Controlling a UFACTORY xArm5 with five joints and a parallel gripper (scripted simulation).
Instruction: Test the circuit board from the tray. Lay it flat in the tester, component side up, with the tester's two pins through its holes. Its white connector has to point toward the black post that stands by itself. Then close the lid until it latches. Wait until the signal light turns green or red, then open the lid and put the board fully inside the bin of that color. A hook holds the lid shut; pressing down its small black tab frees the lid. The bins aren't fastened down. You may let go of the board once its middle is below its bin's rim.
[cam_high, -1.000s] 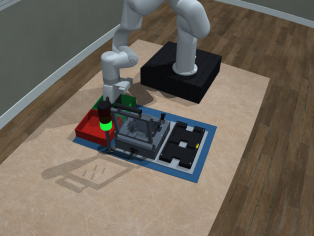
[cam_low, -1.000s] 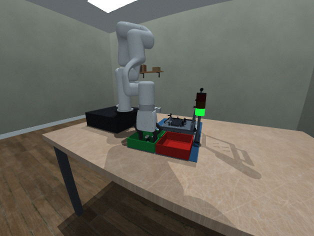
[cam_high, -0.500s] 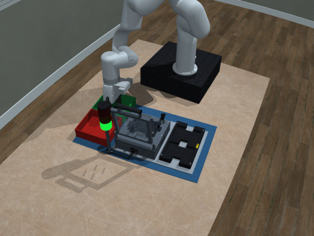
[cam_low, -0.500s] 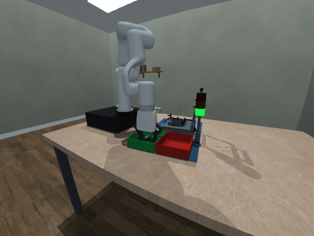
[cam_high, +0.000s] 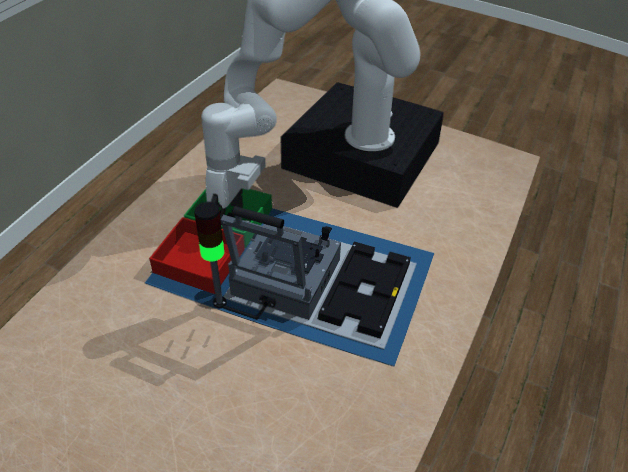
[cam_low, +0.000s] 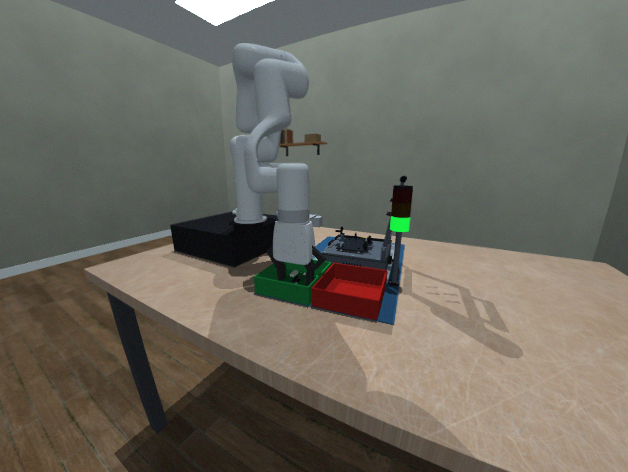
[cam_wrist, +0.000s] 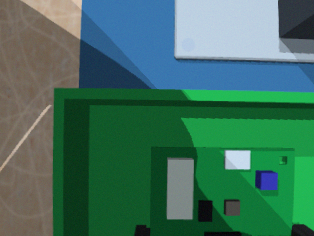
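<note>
Now: hand 10 mm above the green bin. The rest, counted from my hand: green circuit board 10 mm below; red bin 150 mm ahead, 20 mm to the left, 10 mm below; black latch 260 mm to the left, 70 mm above, 10 mm ahead.
</note>
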